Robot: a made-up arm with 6 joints. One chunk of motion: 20 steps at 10 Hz.
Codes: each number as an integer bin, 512 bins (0 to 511) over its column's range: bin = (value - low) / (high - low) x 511, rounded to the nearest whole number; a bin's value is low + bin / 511 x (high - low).
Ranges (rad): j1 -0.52..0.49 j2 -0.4..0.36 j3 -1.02..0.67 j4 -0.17..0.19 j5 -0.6..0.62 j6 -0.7..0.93
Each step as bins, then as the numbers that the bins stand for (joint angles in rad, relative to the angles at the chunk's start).
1 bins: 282 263 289 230 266 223
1 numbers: 0.0374 -0.0088 -0.0642 -0.0080 0.0351 0.0113
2 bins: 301 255 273 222 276 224
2 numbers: 0.0749 -0.0207 -0.1171 -0.0136 0.0589 0.0145
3 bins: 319 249 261 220 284 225
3 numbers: 0.1105 -0.0297 -0.1568 -0.0150 0.0780 0.0177
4 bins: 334 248 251 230 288 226
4 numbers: 0.1402 -0.0312 -0.1899 -0.0080 0.0876 0.0209
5 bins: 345 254 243 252 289 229
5 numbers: 0.1619 -0.0222 -0.2163 0.0075 0.0900 0.0305
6 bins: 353 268 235 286 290 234
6 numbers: 0.1777 -0.0014 -0.2428 0.0315 0.0924 0.0464
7 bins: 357 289 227 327 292 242
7 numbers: 0.1856 0.0298 -0.2693 0.0604 0.0971 0.0719
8 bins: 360 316 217 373 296 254
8 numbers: 0.1915 0.0700 -0.3023 0.0928 0.1067 0.1102
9 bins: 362 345 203 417 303 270
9 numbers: 0.1955 0.1131 -0.3486 0.1238 0.1234 0.1613
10 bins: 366 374 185 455 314 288
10 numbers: 0.2034 0.1562 -0.4082 0.1505 0.1497 0.2187
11 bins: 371 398 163 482 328 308
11 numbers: 0.2133 0.1919 -0.4809 0.1696 0.1831 0.2825
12 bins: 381 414 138 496 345 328
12 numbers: 0.2331 0.2157 -0.5636 0.1794 0.2237 0.3463
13 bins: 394 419 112 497 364 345
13 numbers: 0.2587 0.2232 -0.6496 0.1801 0.2690 0.4005
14 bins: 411 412 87 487 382 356
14 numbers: 0.2923 0.2128 -0.7323 0.1731 0.3120 0.4356
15 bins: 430 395 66 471 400 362
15 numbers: 0.3299 0.1875 -0.8017 0.1618 0.3550 0.4547
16 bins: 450 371 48 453 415 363
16 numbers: 0.3694 0.1518 -0.8613 0.1491 0.3908 0.4579
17 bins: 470 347 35 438 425 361
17 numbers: 0.4090 0.1161 -0.9042 0.1386 0.4147 0.4515
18 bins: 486 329 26 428 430 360
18 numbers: 0.4406 0.0893 -0.9340 0.1315 0.4266 0.4483
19 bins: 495 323 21 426 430 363
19 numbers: 0.4584 0.0804 -0.9505 0.1301 0.4266 0.4579
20 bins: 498 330 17 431 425 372
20 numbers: 0.4643 0.0908 -0.9638 0.1336 0.4147 0.4866
